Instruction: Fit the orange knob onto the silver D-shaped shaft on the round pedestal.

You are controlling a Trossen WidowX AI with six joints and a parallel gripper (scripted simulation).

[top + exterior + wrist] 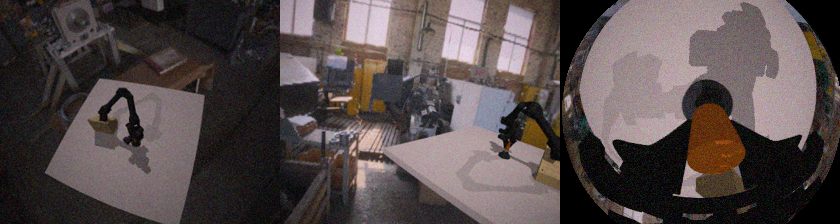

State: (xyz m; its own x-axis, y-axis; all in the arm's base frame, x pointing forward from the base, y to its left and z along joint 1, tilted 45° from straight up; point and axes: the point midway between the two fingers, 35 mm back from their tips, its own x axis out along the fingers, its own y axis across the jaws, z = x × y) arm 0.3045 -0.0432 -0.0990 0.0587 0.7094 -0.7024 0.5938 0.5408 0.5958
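Right now the round dark pedestal is 4 cm below my gripper tip. Also, from my gripper tip: orange knob (3 cm above).
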